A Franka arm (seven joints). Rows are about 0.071 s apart.
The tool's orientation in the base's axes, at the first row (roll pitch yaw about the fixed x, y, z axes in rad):
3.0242, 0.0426, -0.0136
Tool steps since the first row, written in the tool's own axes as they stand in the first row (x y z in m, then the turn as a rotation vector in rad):
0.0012, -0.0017, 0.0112, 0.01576, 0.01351, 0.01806
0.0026, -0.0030, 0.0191, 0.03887, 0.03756, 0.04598
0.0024, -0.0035, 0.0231, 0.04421, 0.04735, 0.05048
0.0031, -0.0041, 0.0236, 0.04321, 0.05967, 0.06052
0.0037, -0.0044, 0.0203, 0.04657, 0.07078, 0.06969
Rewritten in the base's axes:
0.0007, 0.0004, -0.0114, 0.01484, -0.01574, -0.01701
0.0018, 0.0007, -0.0194, 0.03649, -0.04319, -0.04288
0.0014, 0.0008, -0.0234, 0.04155, -0.05351, -0.04643
0.0021, 0.0013, -0.0240, 0.04000, -0.06690, -0.05491
0.0028, 0.0020, -0.0208, 0.04286, -0.07905, -0.06285

